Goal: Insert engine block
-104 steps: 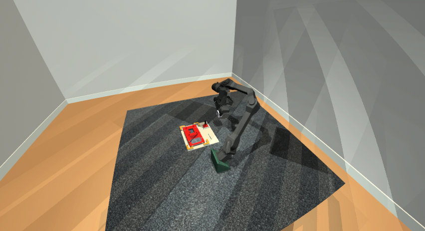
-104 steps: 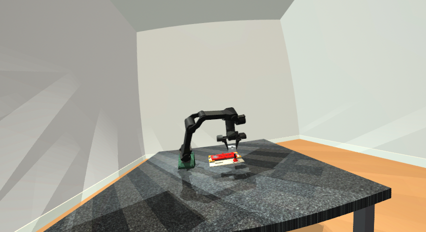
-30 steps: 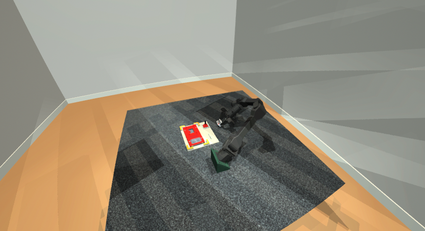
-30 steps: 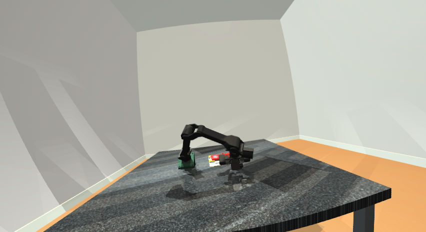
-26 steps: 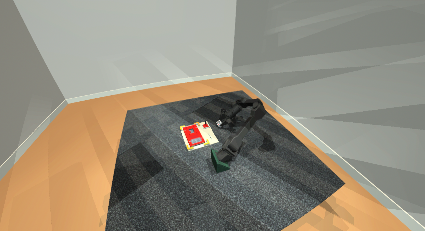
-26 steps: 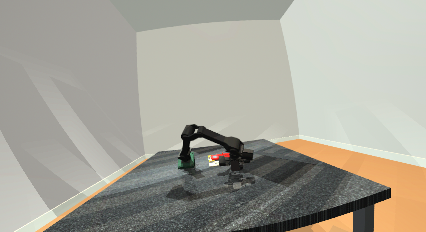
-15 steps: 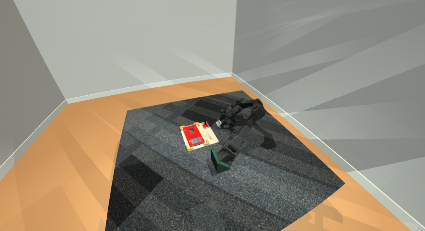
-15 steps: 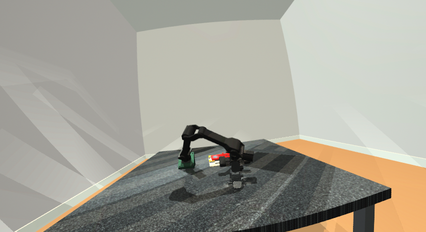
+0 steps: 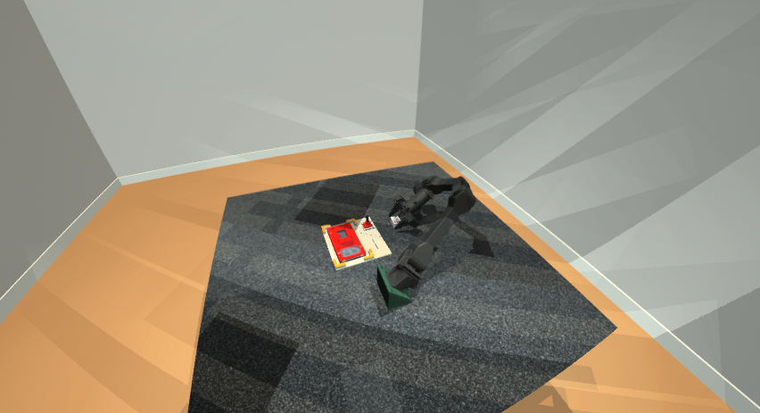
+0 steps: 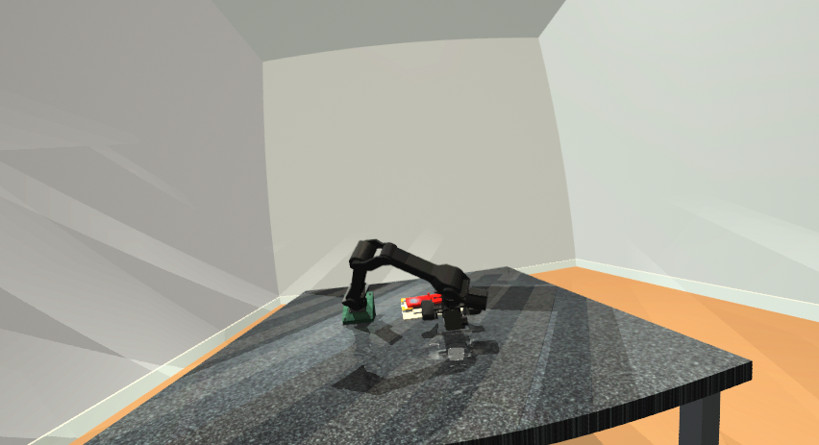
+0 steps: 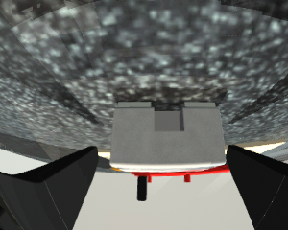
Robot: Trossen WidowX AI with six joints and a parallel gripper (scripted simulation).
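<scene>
Right now my gripper tip is 2 cm to the left of the grey engine block and 1 cm above it.
</scene>
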